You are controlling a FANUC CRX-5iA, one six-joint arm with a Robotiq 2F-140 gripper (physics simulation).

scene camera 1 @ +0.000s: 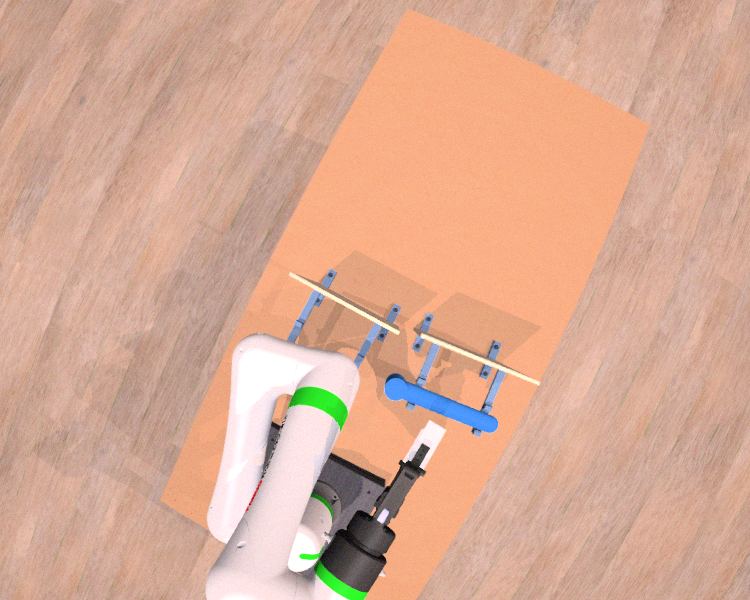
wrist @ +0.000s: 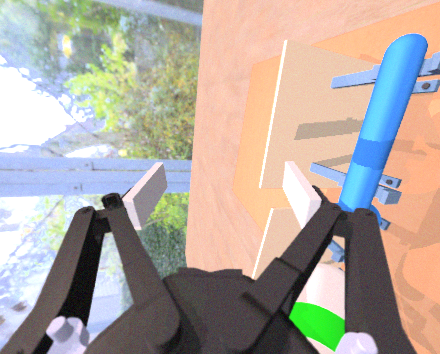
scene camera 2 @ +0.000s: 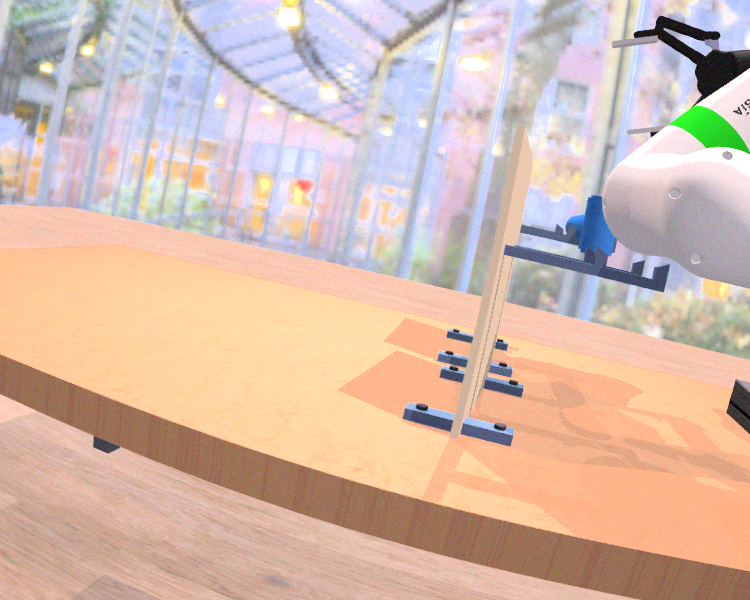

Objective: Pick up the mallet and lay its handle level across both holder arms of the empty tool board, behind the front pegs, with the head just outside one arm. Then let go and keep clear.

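Pixels of known places: gripper, between the fingertips: [scene camera 1: 433, 429] [wrist: 223, 174] [scene camera 2: 620, 88]; arm's base, origin of its link: [scene camera 1: 316, 504].
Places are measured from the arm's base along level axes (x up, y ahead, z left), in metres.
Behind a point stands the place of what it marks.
Observation:
The blue mallet [scene camera 1: 445, 406] @(x 0.208, y 0.415, z -0.225 m) [scene camera 2: 594, 228] @(x 0.184, y 0.438, z -0.089 m) [wrist: 382, 120] @(x 0.205, y 0.397, z -0.254 m) lies across both arms of the right-hand tool board [scene camera 1: 462, 352] @(x 0.278, y 0.542, z -0.213 m) [wrist: 320, 95] @(x 0.187, y 0.527, z -0.312 m), its head beyond the arm nearer the other board. In the wrist view a finger partly hides the head. The empty tool board [scene camera 1: 344, 303] @(x 0.249, y 0.572, z 0.043 m) [scene camera 2: 507, 200] @(x 0.178, y 0.600, z 0.174 m) [wrist: 267, 232] @(x 0.247, y 0.552, z -0.023 m) stands beside it; the robot arm hides the outer parts of its holder arms in scene camera 1. My gripper [scene camera 1: 427, 445] @(x 0.407, y 0.410, z -0.178 m) [scene camera 2: 638, 87] @(x 0.407, y 0.410, z -0.178 m) [wrist: 223, 174] @(x 0.407, y 0.410, z -0.178 m) is open and empty. Its fingers stand apart from the mallet, on the robot's side of it and higher up.
The robot's white arm [scene camera 1: 287, 469] @(x 0.446, y 0.285, z 0.036 m) [scene camera 2: 694, 206] @(x 0.209, y 0.445, z 0.233 m) [wrist: 327, 285] @(x 0.254, y 0.386, z -0.031 m) bends close in front of the empty board. The dark base plate [scene camera 1: 359, 478] @(x 0.006, y 0.116, z -0.096 m) [scene camera 2: 741, 400] @(x -0.013, y 0.121, z -0.119 m) is on the orange table top [scene camera 1: 487, 156] @(x -0.047, y 1.091, z -0.201 m) [scene camera 2: 187, 300] @(x -0.047, y 1.001, z -0.203 m). The boards stand on blue feet [scene camera 2: 431, 416] @(x -0.037, y 0.623, z 0.150 m).

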